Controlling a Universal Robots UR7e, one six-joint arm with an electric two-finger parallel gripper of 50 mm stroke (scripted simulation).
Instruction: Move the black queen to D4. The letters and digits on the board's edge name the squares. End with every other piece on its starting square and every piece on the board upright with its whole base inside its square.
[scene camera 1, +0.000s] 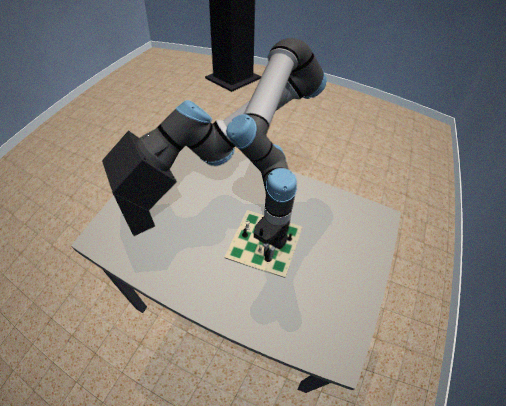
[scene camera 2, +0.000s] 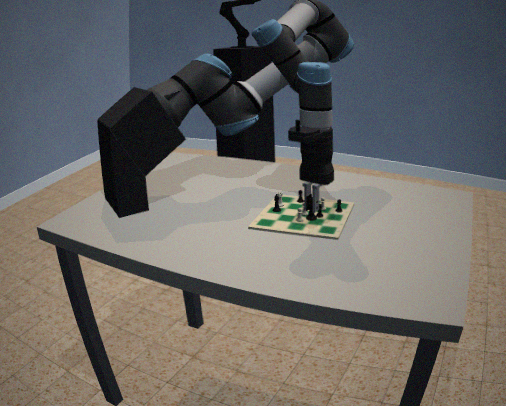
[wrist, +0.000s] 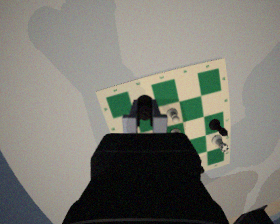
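I can see my gripper (scene camera 2: 311, 210). The same gripper is visible to me in the wrist view (wrist: 144, 107) too.
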